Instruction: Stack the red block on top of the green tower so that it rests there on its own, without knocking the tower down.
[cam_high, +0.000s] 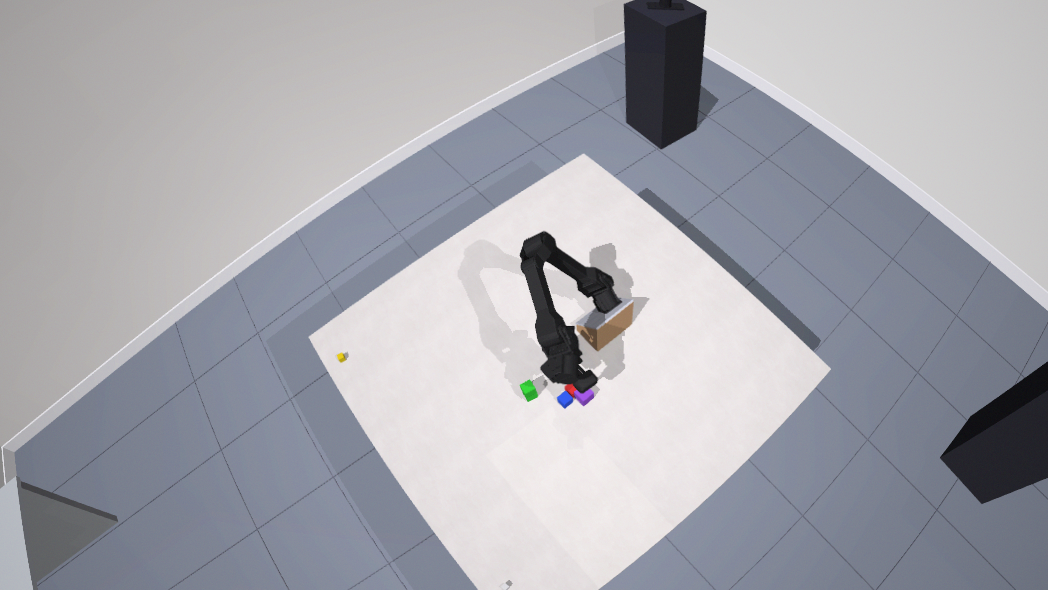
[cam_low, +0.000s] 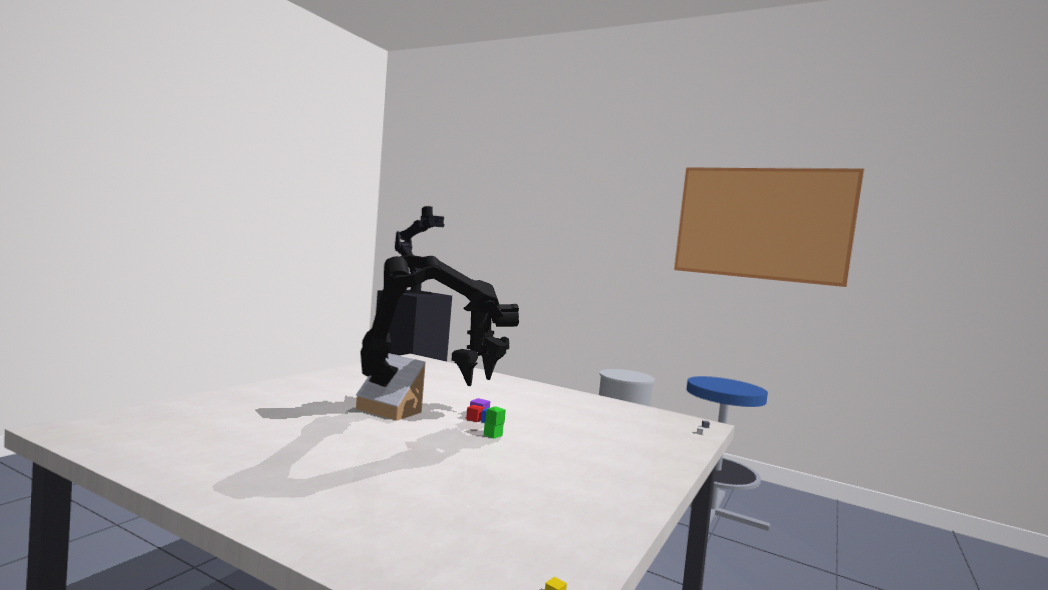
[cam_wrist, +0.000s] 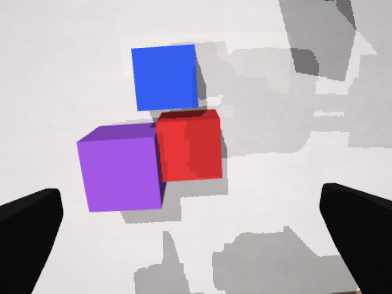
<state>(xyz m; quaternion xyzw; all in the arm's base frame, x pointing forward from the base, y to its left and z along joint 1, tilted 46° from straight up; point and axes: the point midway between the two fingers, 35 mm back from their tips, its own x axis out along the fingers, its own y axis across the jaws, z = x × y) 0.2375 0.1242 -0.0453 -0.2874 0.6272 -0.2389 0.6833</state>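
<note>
Right now my gripper tip is 90 mm above the red block. From my gripper tip the other things lie so: small yellow block (560 mm ahead, 560 mm to the right, 90 mm below); blue block (40 mm ahead, 20 mm to the left, 90 mm below); purple block (20 mm behind, 40 mm to the left, 80 mm below).
</note>
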